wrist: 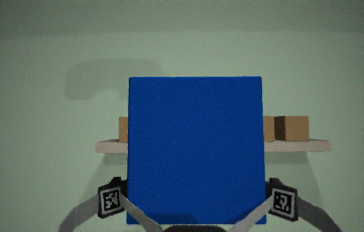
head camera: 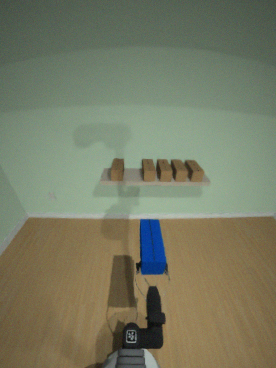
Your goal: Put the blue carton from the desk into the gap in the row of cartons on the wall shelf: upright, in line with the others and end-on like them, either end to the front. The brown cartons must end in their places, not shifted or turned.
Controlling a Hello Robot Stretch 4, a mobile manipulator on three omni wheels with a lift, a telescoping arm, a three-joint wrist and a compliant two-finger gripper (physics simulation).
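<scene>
The blue carton (head camera: 151,247) (wrist: 195,135) is held off the floor, its long side pointing towards the wall and its near end filling the middle of the wrist view. My gripper (head camera: 152,268) (wrist: 197,201) is shut on its near end, one finger on each side. The wall shelf (head camera: 132,175) (wrist: 312,146) is beyond it. One brown carton (head camera: 117,170) (wrist: 123,129) stands at the left; to the right of the gap stand several more, from the nearest to the gap (head camera: 148,170) to the far right one (head camera: 194,171) (wrist: 296,128). The blue carton hides the gap in the wrist view.
The green wall (head camera: 235,150) (wrist: 45,125) rises behind the shelf, with a white baseboard (head camera: 90,216) at its foot. A side wall (head camera: 10,200) is at the left. Shadows of the robot and carton fall on the wall and the wooden floor (head camera: 215,280).
</scene>
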